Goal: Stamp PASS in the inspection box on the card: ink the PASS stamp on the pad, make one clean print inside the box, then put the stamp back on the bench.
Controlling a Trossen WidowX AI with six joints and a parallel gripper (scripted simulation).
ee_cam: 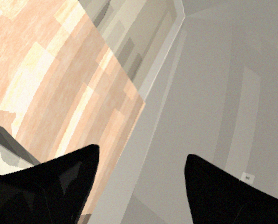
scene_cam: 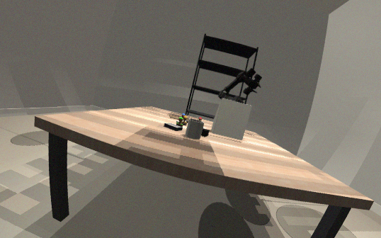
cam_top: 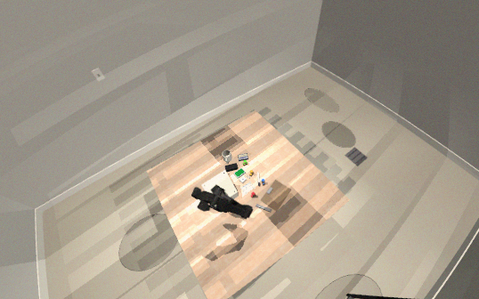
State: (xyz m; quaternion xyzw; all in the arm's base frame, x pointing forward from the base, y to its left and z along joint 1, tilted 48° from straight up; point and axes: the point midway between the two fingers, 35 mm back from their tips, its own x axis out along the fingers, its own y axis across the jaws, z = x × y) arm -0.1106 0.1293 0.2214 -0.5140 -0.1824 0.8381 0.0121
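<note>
The green-knobbed PASS stamp is 53 cm ahead of my gripper tip, 15 cm to the left of it and 37 cm below it. Also, from my gripper tip: red stamp (37 cm ahead, 13 cm to the right, 37 cm below); inspection card (39 cm ahead, 4 cm to the right, 39 cm below); grey block (41 cm ahead, 4 cm to the left, 37 cm below).
</note>
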